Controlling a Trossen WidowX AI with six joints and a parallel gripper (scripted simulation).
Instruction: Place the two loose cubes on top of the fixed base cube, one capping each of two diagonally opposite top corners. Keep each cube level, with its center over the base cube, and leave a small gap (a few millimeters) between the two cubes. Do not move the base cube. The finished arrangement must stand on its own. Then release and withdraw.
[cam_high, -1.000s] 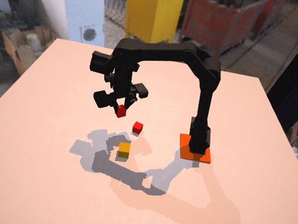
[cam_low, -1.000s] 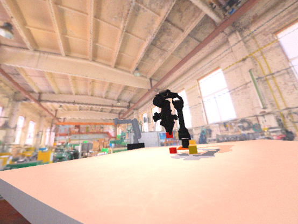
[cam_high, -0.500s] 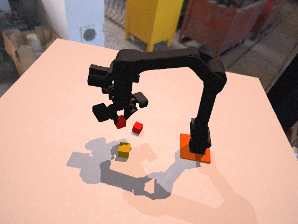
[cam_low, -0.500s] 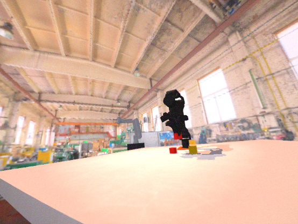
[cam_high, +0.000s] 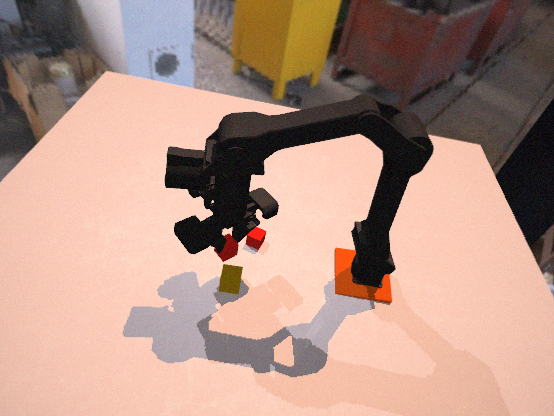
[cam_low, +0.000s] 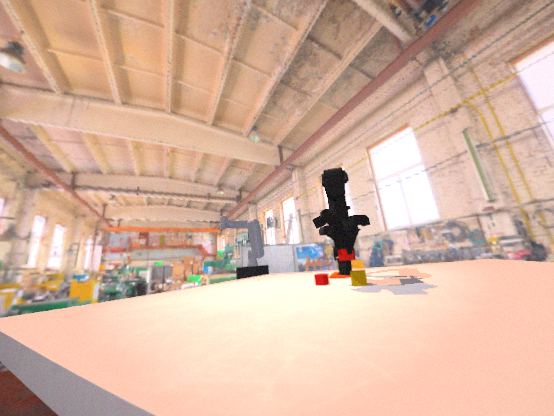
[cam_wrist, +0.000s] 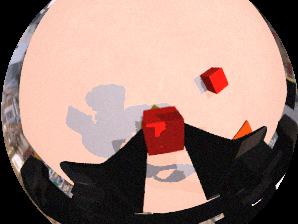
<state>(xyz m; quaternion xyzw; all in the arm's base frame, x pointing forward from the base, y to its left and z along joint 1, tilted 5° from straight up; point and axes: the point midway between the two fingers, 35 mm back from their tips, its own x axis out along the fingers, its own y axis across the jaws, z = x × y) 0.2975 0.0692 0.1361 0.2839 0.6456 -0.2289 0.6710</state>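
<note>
My gripper tip is 20 mm past the yellow base cube, 20 mm to the right of it and 70 mm above it.
</note>
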